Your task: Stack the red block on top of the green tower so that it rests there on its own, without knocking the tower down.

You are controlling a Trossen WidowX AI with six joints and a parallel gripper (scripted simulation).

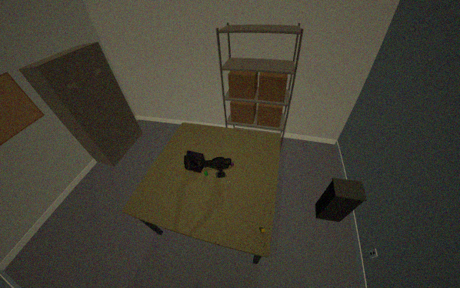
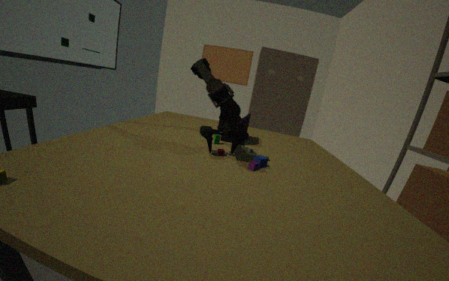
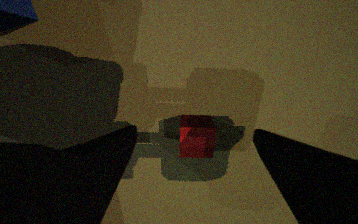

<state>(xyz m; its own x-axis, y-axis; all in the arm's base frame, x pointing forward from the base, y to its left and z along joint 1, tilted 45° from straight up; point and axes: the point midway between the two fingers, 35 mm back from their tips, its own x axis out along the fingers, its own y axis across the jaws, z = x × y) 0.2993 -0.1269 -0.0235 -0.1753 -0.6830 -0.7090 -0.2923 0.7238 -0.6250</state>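
The red block lies right at my gripper tip. Also, from my gripper tip: small white block: 14 cm to the left, 10 cm behind; purple block: 12 cm to the left, 9 cm ahead; blue block: 15 cm to the left, 5 cm ahead, 1 cm above.
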